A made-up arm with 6 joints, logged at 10 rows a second.
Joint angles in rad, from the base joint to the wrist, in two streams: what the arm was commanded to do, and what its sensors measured. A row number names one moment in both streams.
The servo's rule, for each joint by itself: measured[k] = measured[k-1] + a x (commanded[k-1-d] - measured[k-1]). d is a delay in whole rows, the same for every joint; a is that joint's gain. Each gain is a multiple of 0.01, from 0.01 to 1. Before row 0 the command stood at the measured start. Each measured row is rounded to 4 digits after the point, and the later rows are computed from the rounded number. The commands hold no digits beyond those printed.
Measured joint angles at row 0: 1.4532 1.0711 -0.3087 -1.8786 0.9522 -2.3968
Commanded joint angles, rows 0 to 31: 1.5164 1.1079 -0.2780 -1.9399 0.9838 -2.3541; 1.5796 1.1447 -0.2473 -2.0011 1.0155 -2.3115; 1.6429 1.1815 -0.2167 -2.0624 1.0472 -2.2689; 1.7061 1.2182 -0.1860 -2.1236 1.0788 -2.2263; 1.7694 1.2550 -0.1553 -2.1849 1.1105 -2.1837; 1.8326 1.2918 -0.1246 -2.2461 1.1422 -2.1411; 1.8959 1.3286 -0.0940 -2.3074 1.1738 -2.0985; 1.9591 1.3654 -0.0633 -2.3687 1.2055 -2.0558; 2.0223 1.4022 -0.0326 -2.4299 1.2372 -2.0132; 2.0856 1.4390 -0.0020 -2.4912 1.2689 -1.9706; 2.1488 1.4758 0.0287 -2.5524 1.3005 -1.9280; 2.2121 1.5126 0.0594 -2.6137 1.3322 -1.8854; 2.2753 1.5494 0.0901 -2.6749 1.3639 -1.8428; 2.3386 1.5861 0.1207 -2.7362 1.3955 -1.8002; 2.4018 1.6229 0.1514 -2.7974 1.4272 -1.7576; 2.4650 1.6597 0.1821 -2.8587 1.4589 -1.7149; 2.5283 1.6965 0.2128 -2.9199 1.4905 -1.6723; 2.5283 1.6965 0.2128 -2.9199 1.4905 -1.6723; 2.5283 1.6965 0.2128 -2.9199 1.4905 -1.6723; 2.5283 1.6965 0.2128 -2.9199 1.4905 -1.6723; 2.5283 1.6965 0.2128 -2.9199 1.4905 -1.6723; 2.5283 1.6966 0.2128 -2.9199 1.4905 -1.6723; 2.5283 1.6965 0.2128 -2.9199 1.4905 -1.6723; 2.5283 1.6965 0.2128 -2.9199 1.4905 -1.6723; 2.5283 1.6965 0.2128 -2.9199 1.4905 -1.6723; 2.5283 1.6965 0.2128 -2.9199 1.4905 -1.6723; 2.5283 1.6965 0.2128 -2.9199 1.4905 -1.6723; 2.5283 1.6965 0.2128 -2.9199 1.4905 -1.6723; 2.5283 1.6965 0.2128 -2.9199 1.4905 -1.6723; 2.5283 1.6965 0.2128 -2.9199 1.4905 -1.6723; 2.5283 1.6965 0.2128 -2.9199 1.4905 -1.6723; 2.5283 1.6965 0.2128 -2.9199 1.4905 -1.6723
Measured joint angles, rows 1 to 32: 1.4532 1.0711 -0.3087 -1.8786 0.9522 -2.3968; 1.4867 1.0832 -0.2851 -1.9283 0.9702 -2.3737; 1.5359 1.1035 -0.2560 -1.9873 0.9960 -2.3401; 1.5926 1.1292 -0.2257 -2.0481 1.0252 -2.3017; 1.6528 1.1586 -0.1951 -2.1093 1.0558 -2.2610; 1.7146 1.1904 -0.1645 -2.1705 1.0870 -2.2193; 1.7771 1.2239 -0.1338 -2.2317 1.1185 -2.1771; 1.8401 1.2585 -0.1032 -2.2930 1.1500 -2.1347; 1.9032 1.2938 -0.0725 -2.3543 1.1816 -2.0921; 1.9663 1.3296 -0.0418 -2.4155 1.2133 -2.0495; 2.0295 1.3657 -0.0112 -2.4768 1.2450 -2.0069; 2.0927 1.4020 0.0195 -2.5380 1.2766 -1.9643; 2.1560 1.4385 0.0502 -2.5993 1.3083 -1.9217; 2.2192 1.4751 0.0809 -2.6605 1.3400 -1.8791; 2.2825 1.5117 0.1115 -2.7218 1.3716 -1.8365; 2.3457 1.5484 0.1422 -2.7830 1.4033 -1.7939; 2.4089 1.5851 0.1729 -2.8443 1.4350 -1.7512; 2.4722 1.6219 0.2036 -2.9055 1.4666 -1.7086; 2.5019 1.6465 0.2107 -2.9172 1.4802 -1.6890; 2.5159 1.6630 0.2123 -2.9194 1.4861 -1.6800; 2.5225 1.6741 0.2127 -2.9198 1.4886 -1.6758; 2.5256 1.6815 0.2128 -2.9199 1.4897 -1.6739; 2.5270 1.6865 0.2128 -2.9199 1.4902 -1.6730; 2.5277 1.6898 0.2128 -2.9199 1.4904 -1.6726; 2.5280 1.6920 0.2128 -2.9199 1.4905 -1.6724; 2.5282 1.6935 0.2128 -2.9199 1.4905 -1.6723; 2.5283 1.6945 0.2128 -2.9199 1.4905 -1.6723; 2.5283 1.6952 0.2128 -2.9199 1.4905 -1.6723; 2.5283 1.6956 0.2128 -2.9199 1.4905 -1.6723; 2.5283 1.6959 0.2128 -2.9199 1.4905 -1.6723; 2.5283 1.6961 0.2128 -2.9199 1.4905 -1.6723; 2.5283 1.6962 0.2128 -2.9199 1.4905 -1.6723
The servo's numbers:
d 1
a 0.53 0.33 0.77 0.81 0.57 0.54

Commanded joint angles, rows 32 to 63: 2.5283 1.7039 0.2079 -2.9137 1.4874 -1.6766; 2.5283 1.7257 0.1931 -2.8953 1.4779 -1.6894; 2.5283 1.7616 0.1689 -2.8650 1.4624 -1.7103; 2.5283 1.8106 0.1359 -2.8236 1.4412 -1.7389; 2.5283 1.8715 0.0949 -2.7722 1.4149 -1.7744; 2.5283 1.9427 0.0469 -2.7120 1.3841 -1.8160; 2.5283 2.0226 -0.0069 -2.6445 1.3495 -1.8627; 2.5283 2.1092 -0.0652 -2.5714 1.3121 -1.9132; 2.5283 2.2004 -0.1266 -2.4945 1.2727 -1.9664; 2.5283 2.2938 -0.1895 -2.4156 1.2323 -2.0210; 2.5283 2.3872 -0.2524 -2.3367 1.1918 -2.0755; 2.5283 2.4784 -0.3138 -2.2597 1.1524 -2.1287; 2.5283 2.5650 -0.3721 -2.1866 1.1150 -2.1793; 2.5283 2.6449 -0.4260 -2.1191 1.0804 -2.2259; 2.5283 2.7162 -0.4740 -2.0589 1.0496 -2.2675; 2.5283 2.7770 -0.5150 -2.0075 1.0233 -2.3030; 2.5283 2.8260 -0.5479 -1.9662 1.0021 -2.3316; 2.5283 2.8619 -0.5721 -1.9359 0.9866 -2.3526; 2.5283 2.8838 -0.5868 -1.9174 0.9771 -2.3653; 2.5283 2.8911 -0.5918 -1.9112 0.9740 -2.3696; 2.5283 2.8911 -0.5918 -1.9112 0.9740 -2.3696; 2.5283 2.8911 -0.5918 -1.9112 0.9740 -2.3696; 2.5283 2.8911 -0.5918 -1.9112 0.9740 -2.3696; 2.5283 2.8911 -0.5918 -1.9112 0.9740 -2.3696; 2.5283 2.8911 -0.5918 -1.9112 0.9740 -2.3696; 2.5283 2.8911 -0.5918 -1.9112 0.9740 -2.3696; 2.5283 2.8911 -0.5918 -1.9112 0.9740 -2.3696; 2.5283 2.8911 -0.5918 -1.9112 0.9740 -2.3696; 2.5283 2.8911 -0.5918 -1.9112 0.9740 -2.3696; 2.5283 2.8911 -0.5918 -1.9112 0.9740 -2.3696; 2.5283 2.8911 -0.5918 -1.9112 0.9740 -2.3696; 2.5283 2.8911 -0.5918 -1.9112 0.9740 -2.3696
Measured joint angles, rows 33 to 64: 2.5283 1.6963 0.2128 -2.9199 1.4905 -1.6723; 2.5283 1.6988 0.2090 -2.9149 1.4887 -1.6746; 2.5283 1.7077 0.1968 -2.8990 1.4825 -1.6826; 2.5283 1.7255 0.1753 -2.8715 1.4710 -1.6976; 2.5283 1.7536 0.1450 -2.8327 1.4540 -1.7199; 2.5283 1.7925 0.1064 -2.7837 1.4317 -1.7493; 2.5283 1.8421 0.0606 -2.7256 1.4046 -1.7853; 2.5283 1.9017 0.0086 -2.6599 1.3732 -1.8271; 2.5283 1.9702 -0.0482 -2.5882 1.3384 -1.8736; 2.5283 2.0462 -0.1086 -2.5123 1.3010 -1.9237; 2.5283 2.1279 -0.1709 -2.4340 1.2618 -1.9762; 2.5283 2.2135 -0.2337 -2.3552 1.2219 -2.0298; 2.5283 2.3009 -0.2954 -2.2778 1.1823 -2.0832; 2.5283 2.3881 -0.3545 -2.2039 1.1439 -2.1351; 2.5283 2.4728 -0.4096 -2.1352 1.1077 -2.1841; 2.5283 2.5531 -0.4592 -2.0734 1.0746 -2.2291; 2.5283 2.6270 -0.5022 -2.0200 1.0454 -2.2690; 2.5283 2.6927 -0.5374 -1.9764 1.0207 -2.3028; 2.5283 2.7485 -0.5641 -1.9436 1.0013 -2.3297; 2.5283 2.7931 -0.5816 -1.9224 0.9875 -2.3489; 2.5283 2.8254 -0.5895 -1.9133 0.9798 -2.3601; 2.5283 2.8471 -0.5913 -1.9116 0.9765 -2.3652; 2.5283 2.8616 -0.5917 -1.9113 0.9751 -2.3676; 2.5283 2.8713 -0.5918 -1.9112 0.9745 -2.3687; 2.5283 2.8778 -0.5918 -1.9112 0.9742 -2.3692; 2.5283 2.8822 -0.5918 -1.9112 0.9741 -2.3694; 2.5283 2.8851 -0.5918 -1.9112 0.9740 -2.3695; 2.5283 2.8871 -0.5918 -1.9112 0.9740 -2.3696; 2.5283 2.8884 -0.5918 -1.9112 0.9740 -2.3696; 2.5283 2.8893 -0.5918 -1.9112 0.9740 -2.3696; 2.5283 2.8899 -0.5918 -1.9112 0.9740 -2.3696; 2.5283 2.8903 -0.5918 -1.9112 0.9740 -2.3696
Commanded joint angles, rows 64 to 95: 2.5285 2.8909 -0.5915 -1.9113 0.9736 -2.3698; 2.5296 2.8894 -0.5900 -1.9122 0.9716 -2.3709; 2.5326 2.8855 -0.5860 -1.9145 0.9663 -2.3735; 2.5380 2.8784 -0.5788 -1.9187 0.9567 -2.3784; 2.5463 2.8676 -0.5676 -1.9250 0.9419 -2.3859; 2.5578 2.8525 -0.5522 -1.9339 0.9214 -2.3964; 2.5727 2.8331 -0.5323 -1.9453 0.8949 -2.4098; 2.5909 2.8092 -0.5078 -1.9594 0.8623 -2.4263; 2.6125 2.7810 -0.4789 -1.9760 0.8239 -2.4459; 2.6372 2.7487 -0.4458 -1.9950 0.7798 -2.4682; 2.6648 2.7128 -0.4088 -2.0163 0.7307 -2.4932; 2.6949 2.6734 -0.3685 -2.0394 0.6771 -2.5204; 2.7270 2.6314 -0.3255 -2.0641 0.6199 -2.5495; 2.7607 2.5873 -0.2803 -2.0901 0.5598 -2.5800; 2.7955 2.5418 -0.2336 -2.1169 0.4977 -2.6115; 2.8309 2.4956 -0.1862 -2.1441 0.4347 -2.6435; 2.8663 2.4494 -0.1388 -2.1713 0.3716 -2.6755; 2.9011 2.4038 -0.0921 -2.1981 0.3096 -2.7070; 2.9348 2.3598 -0.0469 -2.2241 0.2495 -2.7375; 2.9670 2.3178 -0.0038 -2.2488 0.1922 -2.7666; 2.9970 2.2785 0.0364 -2.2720 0.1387 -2.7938; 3.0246 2.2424 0.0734 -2.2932 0.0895 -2.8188; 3.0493 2.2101 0.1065 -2.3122 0.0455 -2.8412; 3.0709 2.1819 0.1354 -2.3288 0.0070 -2.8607; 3.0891 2.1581 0.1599 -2.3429 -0.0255 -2.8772; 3.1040 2.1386 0.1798 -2.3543 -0.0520 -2.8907; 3.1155 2.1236 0.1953 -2.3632 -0.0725 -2.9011; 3.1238 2.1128 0.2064 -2.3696 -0.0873 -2.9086; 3.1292 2.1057 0.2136 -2.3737 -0.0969 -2.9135; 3.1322 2.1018 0.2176 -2.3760 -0.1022 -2.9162; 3.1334 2.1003 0.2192 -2.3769 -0.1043 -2.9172; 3.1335 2.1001 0.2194 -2.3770 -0.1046 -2.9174
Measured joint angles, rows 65 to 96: 2.5283 2.8906 -0.5918 -1.9112 0.9740 -2.3696; 2.5284 2.8907 -0.5916 -1.9113 0.9738 -2.3697; 2.5290 2.8903 -0.5904 -1.9120 0.9725 -2.3703; 2.5309 2.8887 -0.5870 -1.9140 0.9690 -2.3720; 2.5347 2.8853 -0.5807 -1.9178 0.9620 -2.3755; 2.5408 2.8795 -0.5706 -1.9236 0.9505 -2.3811; 2.5498 2.8706 -0.5564 -1.9319 0.9339 -2.3894; 2.5619 2.8582 -0.5378 -1.9428 0.9117 -2.4004; 2.5773 2.8420 -0.5147 -1.9562 0.8835 -2.4144; 2.5960 2.8219 -0.4871 -1.9722 0.8495 -2.4314; 2.6178 2.7977 -0.4553 -1.9907 0.8098 -2.4513; 2.6427 2.7697 -0.4195 -2.0114 0.7647 -2.4739; 2.6704 2.7379 -0.3802 -2.0341 0.7148 -2.4990; 2.7004 2.7028 -0.3381 -2.0584 0.6607 -2.5263; 2.7324 2.6647 -0.2936 -2.0841 0.6032 -2.5553; 2.7658 2.6241 -0.2474 -2.1107 0.5431 -2.5856; 2.8003 2.5817 -0.2003 -2.1378 0.4813 -2.6169; 2.8353 2.5380 -0.1529 -2.1649 0.4188 -2.6485; 2.8702 2.4937 -0.1061 -2.1918 0.3566 -2.6801; 2.9044 2.4495 -0.0605 -2.2180 0.2956 -2.7111; 2.9376 2.4060 -0.0168 -2.2429 0.2367 -2.7411; 2.9691 2.3639 0.0242 -2.2665 0.1808 -2.7696; 2.9985 2.3238 0.0621 -2.2881 0.1288 -2.7962; 3.0254 2.2863 0.0963 -2.3076 0.0813 -2.8205; 3.0495 2.2518 0.1264 -2.3248 0.0389 -2.8422; 3.0705 2.2209 0.1522 -2.3395 0.0022 -2.8611; 3.0883 2.1937 0.1735 -2.3515 -0.0287 -2.8771; 3.1027 2.1706 0.1903 -2.3610 -0.0537 -2.8901; 3.1139 2.1515 0.2027 -2.3680 -0.0729 -2.9001; 3.1220 2.1364 0.2111 -2.3726 -0.0866 -2.9073; 3.1274 2.1250 0.2161 -2.3754 -0.0955 -2.9121; 3.1306 2.1168 0.2185 -2.3766 -0.1005 -2.9149
